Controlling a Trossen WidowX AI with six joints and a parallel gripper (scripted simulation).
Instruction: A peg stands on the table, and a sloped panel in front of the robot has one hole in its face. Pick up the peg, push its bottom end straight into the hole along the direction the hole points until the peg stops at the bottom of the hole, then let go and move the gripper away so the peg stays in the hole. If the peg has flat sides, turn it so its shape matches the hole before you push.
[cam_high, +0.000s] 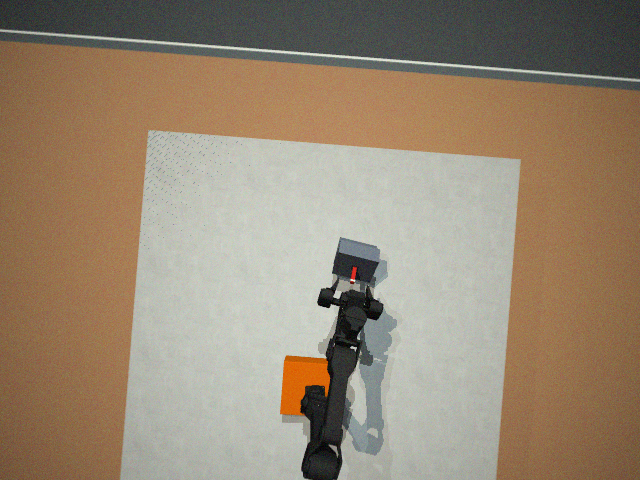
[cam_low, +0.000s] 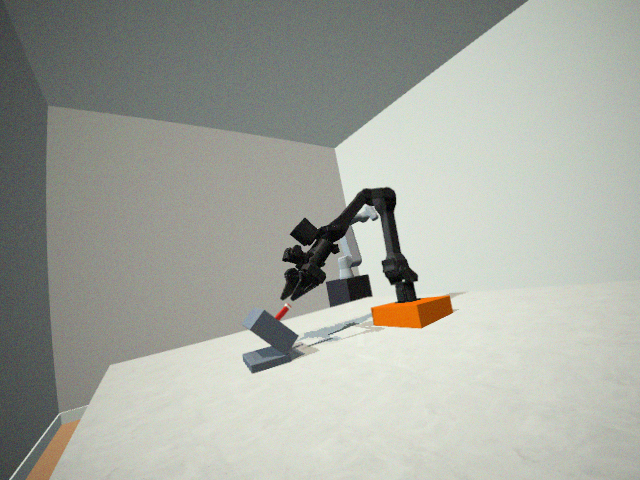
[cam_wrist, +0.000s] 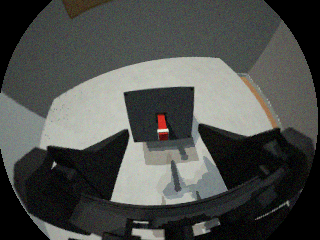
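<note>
Right now the red peg is 10 mm ahead of my gripper tip and 30 mm below it. The rest, counted from my gripper tip: grey sloped panel: 60 mm ahead, 10 mm to the right, 70 mm below.
</note>
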